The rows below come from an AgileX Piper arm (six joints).
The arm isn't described. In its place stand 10 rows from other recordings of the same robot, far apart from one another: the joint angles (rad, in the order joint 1, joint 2, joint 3, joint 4, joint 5, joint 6), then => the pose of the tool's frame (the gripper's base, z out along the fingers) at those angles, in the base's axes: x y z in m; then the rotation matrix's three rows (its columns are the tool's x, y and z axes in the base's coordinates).
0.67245, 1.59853, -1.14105, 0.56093, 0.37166, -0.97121 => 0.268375 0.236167 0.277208; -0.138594 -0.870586 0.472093; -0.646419 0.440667 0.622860; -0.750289 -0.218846 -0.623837
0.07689, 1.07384, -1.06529, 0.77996, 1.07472, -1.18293 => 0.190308 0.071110 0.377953; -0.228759 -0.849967 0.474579; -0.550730 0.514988 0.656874; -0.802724 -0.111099 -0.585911
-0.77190, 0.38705, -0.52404, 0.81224, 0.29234, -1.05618 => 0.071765 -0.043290 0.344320; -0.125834 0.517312 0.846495; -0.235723 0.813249 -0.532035; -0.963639 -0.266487 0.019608
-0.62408, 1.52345, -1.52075, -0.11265, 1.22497, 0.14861 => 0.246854 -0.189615 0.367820; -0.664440 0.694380 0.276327; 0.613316 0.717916 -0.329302; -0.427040 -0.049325 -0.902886
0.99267, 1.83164, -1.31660, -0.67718, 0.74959, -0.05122 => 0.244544 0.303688 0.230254; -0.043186 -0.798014 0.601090; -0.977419 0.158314 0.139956; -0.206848 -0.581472 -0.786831
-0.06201, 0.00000, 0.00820, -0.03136, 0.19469, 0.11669 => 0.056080 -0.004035 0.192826; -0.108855 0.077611 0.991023; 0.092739 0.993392 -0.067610; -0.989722 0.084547 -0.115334
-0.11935, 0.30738, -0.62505, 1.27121, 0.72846, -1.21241 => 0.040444 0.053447 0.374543; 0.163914 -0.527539 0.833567; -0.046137 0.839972 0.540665; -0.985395 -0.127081 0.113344
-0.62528, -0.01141, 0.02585, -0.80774, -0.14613, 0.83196 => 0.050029 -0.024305 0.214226; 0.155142 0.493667 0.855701; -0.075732 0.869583 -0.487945; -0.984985 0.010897 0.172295
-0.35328, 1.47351, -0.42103, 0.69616, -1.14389, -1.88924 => 0.211968 -0.134778 0.219359; -0.826174 0.078146 0.557969; -0.560653 -0.016092 -0.827895; -0.055718 -0.996812 0.057108
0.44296, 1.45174, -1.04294, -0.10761, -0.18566, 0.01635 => 0.306208 0.147262 0.337165; -0.083030 -0.455511 0.886349; -0.138216 0.886088 0.442429; -0.986916 -0.085772 -0.136531
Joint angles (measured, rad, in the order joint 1, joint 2, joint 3, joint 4, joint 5, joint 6), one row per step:
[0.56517, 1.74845, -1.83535, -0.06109, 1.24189, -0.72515]
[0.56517, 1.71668, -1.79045, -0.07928, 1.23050, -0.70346]
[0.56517, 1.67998, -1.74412, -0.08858, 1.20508, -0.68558]
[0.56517, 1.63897, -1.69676, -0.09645, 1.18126, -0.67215]
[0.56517, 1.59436, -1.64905, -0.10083, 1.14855, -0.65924]
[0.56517, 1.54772, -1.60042, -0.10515, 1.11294, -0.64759]
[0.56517, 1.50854, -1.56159, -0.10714, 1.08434, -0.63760]
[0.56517, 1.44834, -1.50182, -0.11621, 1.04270, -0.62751]
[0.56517, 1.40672, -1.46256, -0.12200, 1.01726, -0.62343]
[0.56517, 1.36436, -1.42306, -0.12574, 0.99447, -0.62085]
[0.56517, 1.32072, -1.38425, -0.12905, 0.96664, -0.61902]
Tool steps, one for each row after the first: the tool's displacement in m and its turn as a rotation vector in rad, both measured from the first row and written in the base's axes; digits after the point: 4 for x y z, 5 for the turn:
[-0.0059, -0.0056, -0.0005, -0.00663, -0.00381, -0.02121]
[-0.0125, -0.0106, 0.0006, 0.00198, -0.01855, -0.03617]
[-0.0203, -0.0163, 0.0025, 0.01094, -0.03478, -0.04678]
[-0.0287, -0.0219, 0.0055, 0.02940, -0.05922, -0.05535]
[-0.0374, -0.0277, 0.0085, 0.04981, -0.08706, -0.06219]
[-0.0450, -0.0325, 0.0112, 0.06904, -0.10993, -0.06784]
[-0.0567, -0.0405, 0.0144, 0.09000, -0.14744, -0.07230]
[-0.0650, -0.0461, 0.0165, 0.10284, -0.17263, -0.07303]
[-0.0737, -0.0519, 0.0182, 0.11544, -0.19521, -0.07258]
[-0.0825, -0.0575, 0.0202, 0.13196, -0.22347, -0.07078]

